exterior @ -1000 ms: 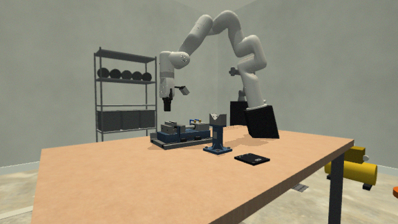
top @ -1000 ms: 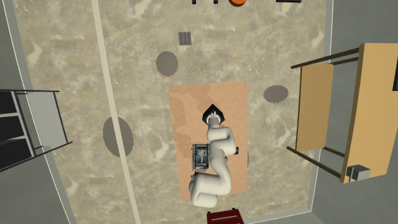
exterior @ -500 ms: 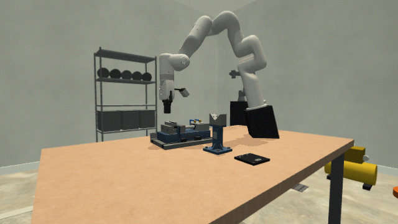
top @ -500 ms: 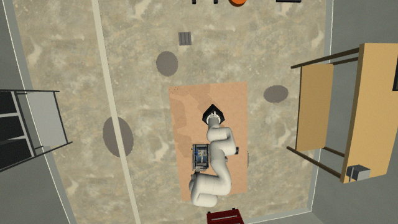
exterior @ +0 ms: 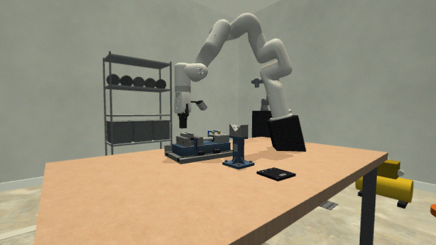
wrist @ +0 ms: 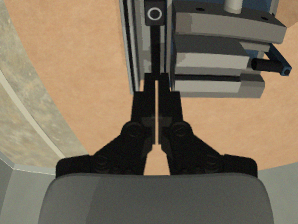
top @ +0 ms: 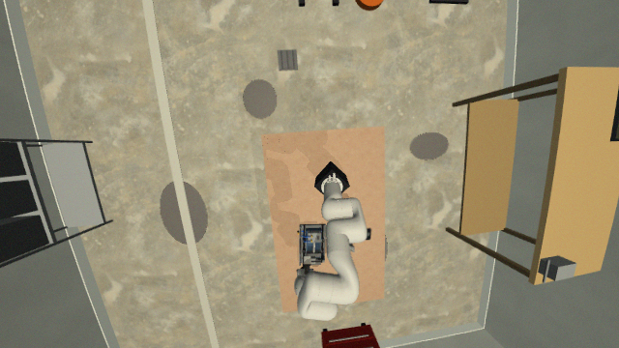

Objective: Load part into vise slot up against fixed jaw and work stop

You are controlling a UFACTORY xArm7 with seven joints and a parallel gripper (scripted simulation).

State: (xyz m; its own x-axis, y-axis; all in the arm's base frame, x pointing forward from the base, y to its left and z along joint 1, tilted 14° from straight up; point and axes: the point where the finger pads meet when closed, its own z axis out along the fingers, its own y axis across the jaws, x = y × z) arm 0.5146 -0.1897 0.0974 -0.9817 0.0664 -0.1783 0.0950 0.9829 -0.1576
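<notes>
Now: hand 10 mm short of the grey block, 40 mm to the right of it and 50 mm above it. Also, from my hand: work stop: 10 mm ahead, 110 mm to the left, 60 mm below; then cylinder rod: 80 mm behind, 70 mm to the left, 70 mm below; then moving jaw: 30 mm behind, 70 mm to the left, 70 mm below.
</notes>
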